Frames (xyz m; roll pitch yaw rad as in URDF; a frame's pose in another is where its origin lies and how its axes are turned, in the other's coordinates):
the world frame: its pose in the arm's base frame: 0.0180 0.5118 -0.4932 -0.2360 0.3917 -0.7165
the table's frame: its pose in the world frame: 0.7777 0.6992 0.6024 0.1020 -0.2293 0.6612
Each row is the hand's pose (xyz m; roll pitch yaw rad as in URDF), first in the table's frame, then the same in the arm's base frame.
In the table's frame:
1: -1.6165 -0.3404 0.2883 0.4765 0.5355 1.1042
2: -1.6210 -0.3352 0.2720 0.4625 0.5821 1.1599
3: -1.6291 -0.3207 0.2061 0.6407 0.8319 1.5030
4: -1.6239 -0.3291 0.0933 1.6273 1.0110 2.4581
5: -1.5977 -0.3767 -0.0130 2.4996 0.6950 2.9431
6: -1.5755 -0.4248 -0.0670 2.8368 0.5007 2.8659
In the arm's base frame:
1: -0.3104 0.1822 0.1752 0.7817 0.4674 1.2247
2: -0.3181 0.1901 0.1613 0.7691 0.4976 1.2914
3: -0.3394 0.2155 0.1021 0.9343 0.6585 1.6765
4: -0.3589 0.2262 -0.0090 1.6432 0.7354 2.4433
5: -0.3582 0.1970 -0.1247 2.3705 0.4413 2.8459
6: -0.3502 0.1585 -0.1894 2.7367 0.2410 2.8021

